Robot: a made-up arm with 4 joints.
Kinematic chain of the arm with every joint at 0, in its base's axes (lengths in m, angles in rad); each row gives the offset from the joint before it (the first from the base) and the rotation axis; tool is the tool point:
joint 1: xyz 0 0 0.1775 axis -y
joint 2: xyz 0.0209 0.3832 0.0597 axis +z
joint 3: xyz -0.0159 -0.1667 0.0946 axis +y
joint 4: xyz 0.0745 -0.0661 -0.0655 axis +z
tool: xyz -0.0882 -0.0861 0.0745
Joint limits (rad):
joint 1: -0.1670..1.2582
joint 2: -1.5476..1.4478
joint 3: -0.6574..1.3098
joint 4: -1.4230..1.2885
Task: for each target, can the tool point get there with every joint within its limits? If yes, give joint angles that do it. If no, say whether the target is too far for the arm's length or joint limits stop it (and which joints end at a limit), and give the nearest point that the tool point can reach.
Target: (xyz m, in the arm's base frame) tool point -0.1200 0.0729 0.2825
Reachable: yes | joints 0.6849 -0.0306 -0.2881 -0.0796
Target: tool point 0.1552 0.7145 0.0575
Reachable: no: joint limits stop it (at a limit: joint 1, joint 2, joint 4) | nearest point 0.3794 0.4346 0.1943 | short by 0.384 m
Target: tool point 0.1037 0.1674 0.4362
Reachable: yes | joints 0.4540 0.8443 0.7489 -0.3611
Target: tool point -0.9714 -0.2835 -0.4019
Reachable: no: too far | nearest point -0.3101 0.1695 0.0063 | short by 0.900 m
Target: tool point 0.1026 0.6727 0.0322
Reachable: no: joint limits stop it (at a limit: joint 1, joint 2, joint 3) | nearest point -0.1840 0.4358 0.0427 | short by 0.372 m
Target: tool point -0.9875 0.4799 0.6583
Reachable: no: too far | nearest point -0.3580 0.3209 0.3518 | short by 0.718 m
